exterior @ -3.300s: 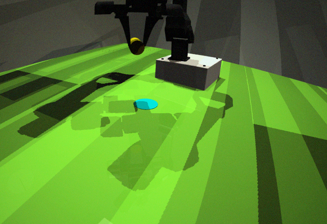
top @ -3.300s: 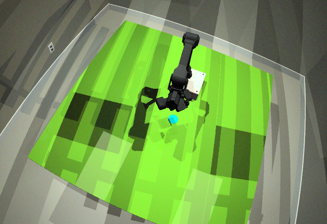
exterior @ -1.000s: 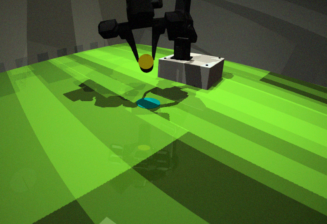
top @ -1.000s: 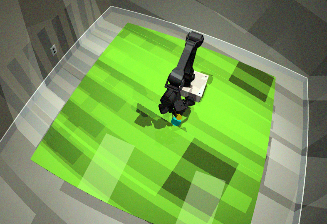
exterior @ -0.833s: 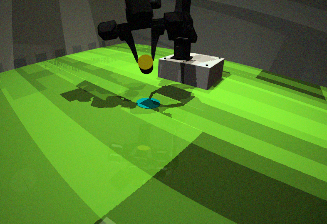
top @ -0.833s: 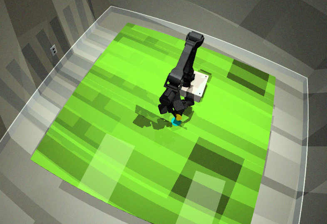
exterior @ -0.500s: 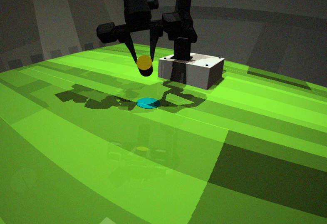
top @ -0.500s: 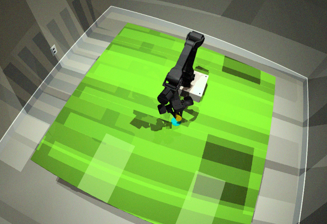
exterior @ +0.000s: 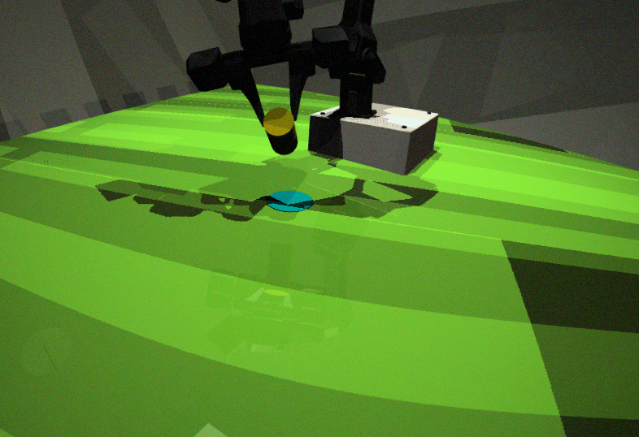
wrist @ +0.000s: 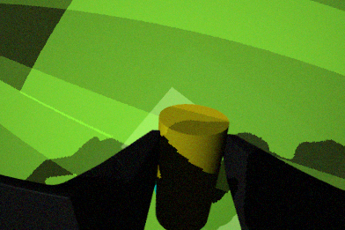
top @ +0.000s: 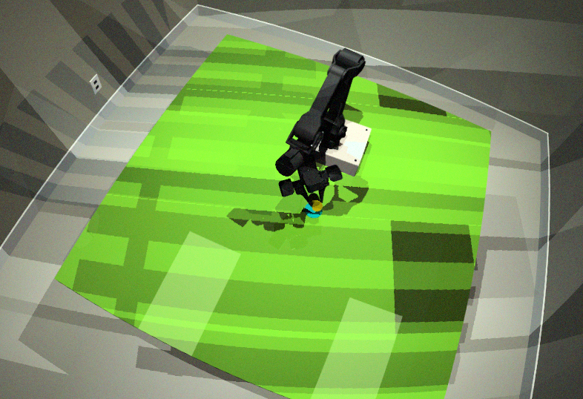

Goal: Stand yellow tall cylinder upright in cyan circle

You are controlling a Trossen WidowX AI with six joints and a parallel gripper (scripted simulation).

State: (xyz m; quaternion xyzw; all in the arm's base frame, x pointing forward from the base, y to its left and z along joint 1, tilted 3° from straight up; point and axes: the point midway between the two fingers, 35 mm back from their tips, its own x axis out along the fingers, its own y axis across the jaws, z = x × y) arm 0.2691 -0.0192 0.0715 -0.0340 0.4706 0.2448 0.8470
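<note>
Now: gripper tip 40 mm past the cyan circle and 110 mm above it. The rest, counted from my gripper tip: yellow cylinder: 20 mm behind, 20 mm below.
</note>
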